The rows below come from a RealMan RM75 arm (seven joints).
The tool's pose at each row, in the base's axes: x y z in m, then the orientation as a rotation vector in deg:
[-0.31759 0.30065 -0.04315 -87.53 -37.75 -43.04]
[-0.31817 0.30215 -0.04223 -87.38 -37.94 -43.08]
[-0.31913 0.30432 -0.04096 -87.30 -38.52 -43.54]
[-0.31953 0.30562 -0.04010 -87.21 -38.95 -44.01]
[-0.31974 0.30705 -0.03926 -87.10 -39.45 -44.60]
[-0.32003 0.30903 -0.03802 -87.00 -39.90 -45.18]
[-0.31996 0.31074 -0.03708 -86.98 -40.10 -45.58]
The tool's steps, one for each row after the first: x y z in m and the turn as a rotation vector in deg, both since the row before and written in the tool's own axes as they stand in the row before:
[0.00033 -0.00116 0.00141 0.14 -0.03 -0.16]
[0.00035 -0.00172 0.00204 -0.04 -0.08 -0.66]
[0.00041 -0.00095 0.00123 -0.06 0.02 -0.57]
[0.00052 -0.00080 0.00137 -0.08 0.04 -0.69]
[0.00079 -0.00115 0.00190 -0.10 0.06 -0.65]
[0.00077 -0.00065 0.00167 -0.13 0.09 -0.37]

